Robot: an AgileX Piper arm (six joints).
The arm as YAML. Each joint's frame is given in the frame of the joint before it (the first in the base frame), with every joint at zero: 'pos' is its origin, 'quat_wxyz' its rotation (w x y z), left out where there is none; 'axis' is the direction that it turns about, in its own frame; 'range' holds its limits. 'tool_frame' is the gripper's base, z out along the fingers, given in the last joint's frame.
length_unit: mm
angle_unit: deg
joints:
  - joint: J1
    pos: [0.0, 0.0, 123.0]
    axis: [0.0, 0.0, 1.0]
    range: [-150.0, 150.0]
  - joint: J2
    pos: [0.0, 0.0, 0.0]
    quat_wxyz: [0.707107, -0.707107, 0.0, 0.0]
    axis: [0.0, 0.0, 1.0]
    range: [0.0, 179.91]
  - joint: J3
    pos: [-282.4, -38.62, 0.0]
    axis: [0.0, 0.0, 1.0]
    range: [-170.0, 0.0]
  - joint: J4
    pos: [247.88, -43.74, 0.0]
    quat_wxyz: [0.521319, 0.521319, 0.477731, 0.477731]
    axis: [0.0, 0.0, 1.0]
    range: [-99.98, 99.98]
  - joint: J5
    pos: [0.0, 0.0, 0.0]
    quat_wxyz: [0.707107, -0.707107, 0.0, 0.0]
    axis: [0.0, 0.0, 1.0]
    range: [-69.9, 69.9]
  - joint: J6
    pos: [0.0, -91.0, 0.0]
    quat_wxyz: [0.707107, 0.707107, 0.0, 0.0]
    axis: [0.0, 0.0, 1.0]
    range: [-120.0, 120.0]
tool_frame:
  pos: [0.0, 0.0, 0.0]
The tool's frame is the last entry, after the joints.
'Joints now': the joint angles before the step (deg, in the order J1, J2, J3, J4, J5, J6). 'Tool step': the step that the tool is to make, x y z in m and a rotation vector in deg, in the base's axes. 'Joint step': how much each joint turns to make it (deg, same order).
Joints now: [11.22, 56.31, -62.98, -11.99, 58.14, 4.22]
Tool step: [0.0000, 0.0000, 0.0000, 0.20, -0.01, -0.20]
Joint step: [0.00, 0.00, 0.00, 0.00, 0.00, 0.28]
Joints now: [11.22, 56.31, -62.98, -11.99, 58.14, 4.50]
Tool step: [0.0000, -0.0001, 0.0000, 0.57, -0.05, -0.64]
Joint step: [-0.01, 0.00, 0.01, -0.05, -0.01, 0.88]
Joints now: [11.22, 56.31, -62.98, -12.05, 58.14, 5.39]
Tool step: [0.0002, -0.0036, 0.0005, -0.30, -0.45, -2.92]
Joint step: [0.01, -0.01, 0.01, -2.70, 0.27, 3.30]
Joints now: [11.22, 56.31, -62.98, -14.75, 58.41, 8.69]
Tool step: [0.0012, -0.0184, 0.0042, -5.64, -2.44, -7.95]
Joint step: [-1.65, 0.00, 0.01, -10.28, 0.38, 6.02]
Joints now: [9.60, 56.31, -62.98, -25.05, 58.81, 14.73]
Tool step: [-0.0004, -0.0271, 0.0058, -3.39, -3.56, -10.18]
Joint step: [-6.08, 0.00, -0.01, -7.23, -1.19, 5.13]
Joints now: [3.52, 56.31, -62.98, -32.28, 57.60, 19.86]
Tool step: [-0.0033, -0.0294, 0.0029, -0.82, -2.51, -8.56]
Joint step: [-9.52, 0.20, 0.00, -0.92, -2.88, 0.66]
